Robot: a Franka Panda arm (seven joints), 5 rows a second.
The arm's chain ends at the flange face. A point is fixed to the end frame.
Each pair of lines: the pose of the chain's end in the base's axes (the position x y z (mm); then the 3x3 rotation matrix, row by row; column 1 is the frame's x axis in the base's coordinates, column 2 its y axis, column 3 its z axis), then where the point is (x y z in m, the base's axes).
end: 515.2 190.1 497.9; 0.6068 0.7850 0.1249; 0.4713 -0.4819 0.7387; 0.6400 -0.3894 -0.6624
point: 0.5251 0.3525 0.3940
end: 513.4 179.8 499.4; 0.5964 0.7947 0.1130; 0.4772 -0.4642 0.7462; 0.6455 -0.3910 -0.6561
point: 0.5206 0.3431 0.3968
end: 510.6 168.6 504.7; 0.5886 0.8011 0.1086; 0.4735 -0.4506 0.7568; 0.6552 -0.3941 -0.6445
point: 0.5166 0.3335 0.4046
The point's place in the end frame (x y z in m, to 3 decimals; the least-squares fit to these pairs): 0.016 -0.030 0.190
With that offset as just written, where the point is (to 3 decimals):
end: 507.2 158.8 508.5; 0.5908 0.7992 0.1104; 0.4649 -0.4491 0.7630; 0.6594 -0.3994 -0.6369
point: 0.514 0.325 0.410
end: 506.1 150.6 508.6; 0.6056 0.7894 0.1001; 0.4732 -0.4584 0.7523; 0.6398 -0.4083 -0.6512
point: 0.511 0.315 0.407
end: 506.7 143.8 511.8; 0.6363 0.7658 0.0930; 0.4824 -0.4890 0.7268; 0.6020 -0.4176 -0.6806
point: 0.512 0.304 0.405
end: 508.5 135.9 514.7; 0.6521 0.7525 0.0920; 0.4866 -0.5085 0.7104; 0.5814 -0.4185 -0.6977
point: 0.514 0.294 0.404
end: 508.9 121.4 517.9; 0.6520 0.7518 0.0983; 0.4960 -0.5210 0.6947; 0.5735 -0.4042 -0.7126
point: 0.515 0.277 0.404
